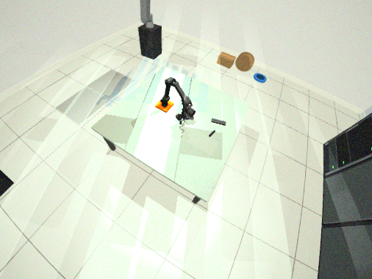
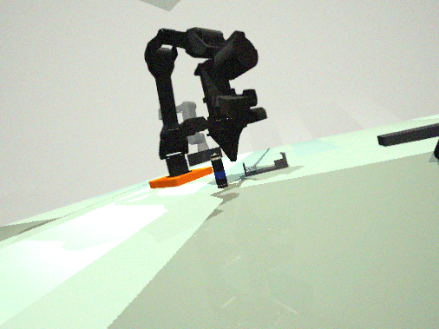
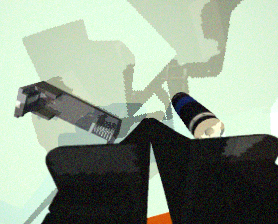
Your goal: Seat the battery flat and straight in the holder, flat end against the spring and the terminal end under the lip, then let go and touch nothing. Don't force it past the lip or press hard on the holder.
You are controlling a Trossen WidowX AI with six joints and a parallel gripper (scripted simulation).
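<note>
Right now the battery is 20 mm behind my gripper tip, 40 mm to the right of it and 10 mm below it. The rest, counted from my gripper tip: long black bar 340 mm ahead, 190 mm to the left, 30 mm below.
</note>
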